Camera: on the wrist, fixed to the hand. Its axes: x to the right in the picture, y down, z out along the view.
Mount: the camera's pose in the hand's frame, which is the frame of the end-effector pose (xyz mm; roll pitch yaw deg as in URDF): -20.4 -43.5 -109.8 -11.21 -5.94 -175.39
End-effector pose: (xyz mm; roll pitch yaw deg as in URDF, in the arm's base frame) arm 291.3 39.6 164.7 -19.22 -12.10 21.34
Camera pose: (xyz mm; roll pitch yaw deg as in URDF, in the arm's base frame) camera 318.3 -32.8 73.0 8.60 4.96 -156.28
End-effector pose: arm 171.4 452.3 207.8 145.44 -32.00 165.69
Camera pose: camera 197.7 344.3 252.7 -156.72 39.50 -14.84
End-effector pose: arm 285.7 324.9 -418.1 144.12 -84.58 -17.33
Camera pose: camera 253.2 439.4 -432.4 31.36 87.90 -10.89
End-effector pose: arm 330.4 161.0 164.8 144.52 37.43 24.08
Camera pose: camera 310.8 260.8 228.2 -155.31 -29.92 -156.25
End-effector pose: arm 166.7 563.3 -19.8 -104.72 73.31 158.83
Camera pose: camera 144.0 674.1 19.8 119.78 -74.64 -48.21
